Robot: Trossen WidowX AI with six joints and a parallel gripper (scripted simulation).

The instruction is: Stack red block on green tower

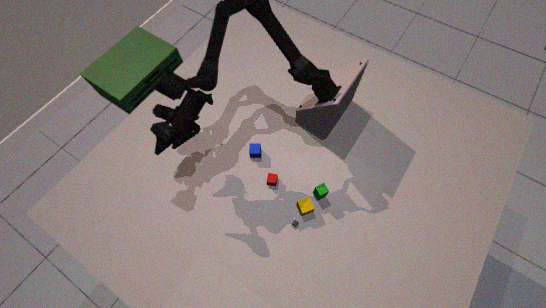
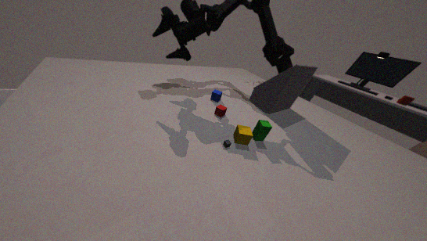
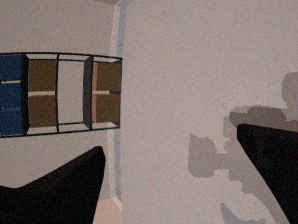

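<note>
Right now the red block is 30 cm to the left of my gripper tip, 14 cm below it and 13 cm behind it. Also, from my gripper tip: small grey cube 44 cm to the left, 15 cm below, 5 cm behind; yellow block 44 cm to the left, 14 cm below, 11 cm behind; blue block 19 cm to the left, 19 cm behind, 14 cm below.
</note>
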